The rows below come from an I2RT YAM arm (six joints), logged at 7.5 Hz.
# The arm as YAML. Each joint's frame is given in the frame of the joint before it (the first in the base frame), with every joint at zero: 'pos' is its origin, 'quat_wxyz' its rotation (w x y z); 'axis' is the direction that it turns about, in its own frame. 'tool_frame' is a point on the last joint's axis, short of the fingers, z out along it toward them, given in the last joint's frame.
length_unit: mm
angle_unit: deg
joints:
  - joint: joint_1
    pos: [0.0, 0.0, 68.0]
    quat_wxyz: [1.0, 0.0, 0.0, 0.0]
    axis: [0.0, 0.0, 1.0]
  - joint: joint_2
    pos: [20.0, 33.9, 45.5]
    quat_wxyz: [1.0, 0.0, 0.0, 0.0]
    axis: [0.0, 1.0, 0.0]
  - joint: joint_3
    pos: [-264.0, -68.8, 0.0]
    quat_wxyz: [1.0, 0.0, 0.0, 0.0]
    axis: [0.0, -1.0, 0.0]
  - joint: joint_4
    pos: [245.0, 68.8, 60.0]
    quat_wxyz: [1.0, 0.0, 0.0, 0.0]
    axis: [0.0, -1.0, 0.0]
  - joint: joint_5
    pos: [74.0, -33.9, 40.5]
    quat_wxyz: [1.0, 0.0, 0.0, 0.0]
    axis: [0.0, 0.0, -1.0]
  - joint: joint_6
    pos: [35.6, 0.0, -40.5]
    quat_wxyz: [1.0, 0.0, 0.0, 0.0]
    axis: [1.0, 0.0, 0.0]
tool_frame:
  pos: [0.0, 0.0, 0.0]
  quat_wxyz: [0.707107, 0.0, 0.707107, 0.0]
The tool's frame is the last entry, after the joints.
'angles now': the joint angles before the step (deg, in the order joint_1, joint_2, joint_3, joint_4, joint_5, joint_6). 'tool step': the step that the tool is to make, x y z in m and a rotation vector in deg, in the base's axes. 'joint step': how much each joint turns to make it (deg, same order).
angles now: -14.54, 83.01, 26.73, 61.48, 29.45, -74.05
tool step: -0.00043, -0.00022, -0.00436, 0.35, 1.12, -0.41
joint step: -0.02, 0.40, -0.35, -0.44, 0.39, 0.03
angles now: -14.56, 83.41, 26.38, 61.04, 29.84, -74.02
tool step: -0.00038, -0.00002, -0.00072, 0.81, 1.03, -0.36
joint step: 0.02, -0.56, 0.16, -2.21, 0.41, 0.58
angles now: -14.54, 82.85, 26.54, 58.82, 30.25, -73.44
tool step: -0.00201, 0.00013, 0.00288, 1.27, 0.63, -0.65
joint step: 0.00, -1.73, 0.34, -3.62, 0.68, 1.22
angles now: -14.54, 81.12, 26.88, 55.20, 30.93, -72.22
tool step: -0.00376, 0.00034, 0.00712, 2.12, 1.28, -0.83
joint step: -0.04, -3.39, 0.99, -7.21, 0.77, 2.03
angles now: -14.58, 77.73, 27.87, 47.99, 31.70, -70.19
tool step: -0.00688, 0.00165, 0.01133, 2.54, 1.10, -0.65
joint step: 0.03, -4.75, 1.34, -9.18, 0.55, 2.62
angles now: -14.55, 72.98, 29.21, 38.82, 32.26, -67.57
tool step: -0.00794, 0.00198, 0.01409, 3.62, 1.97, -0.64
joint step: 0.01, -5.06, 2.65, -12.47, 0.26, 3.63
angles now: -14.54, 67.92, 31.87, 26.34, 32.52, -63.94
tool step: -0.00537, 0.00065, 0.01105, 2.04, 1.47, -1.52
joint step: -0.03, -2.74, 2.47, -8.36, 1.15, 2.23
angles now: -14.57, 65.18, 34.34, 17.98, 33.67, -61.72
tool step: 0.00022, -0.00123, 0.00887, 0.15, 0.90, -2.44
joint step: 0.02, -0.33, 2.39, -3.97, 2.41, 0.60
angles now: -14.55, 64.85, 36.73, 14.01, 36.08, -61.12
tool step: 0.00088, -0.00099, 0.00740, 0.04, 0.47, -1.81
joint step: 0.04, 0.01, 2.00, -2.74, 1.81, 0.48
